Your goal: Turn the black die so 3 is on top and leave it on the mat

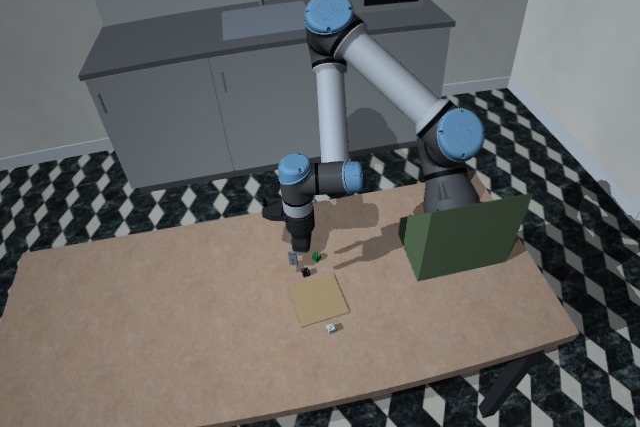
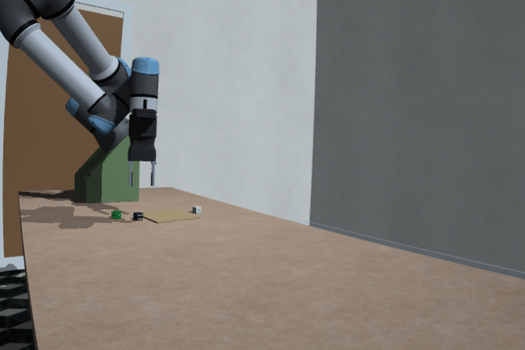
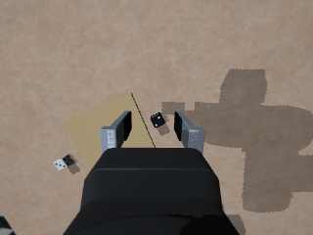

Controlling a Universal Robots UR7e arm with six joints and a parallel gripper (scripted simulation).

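The black die is 2 cm behind my hand and 11 cm below it. The rest, counted from my hand: green die 7 cm behind, 5 cm to the right, 11 cm below; tan mat 4 cm behind, 10 cm to the left, 11 cm below; white die 4 cm behind, 20 cm to the left, 11 cm below.
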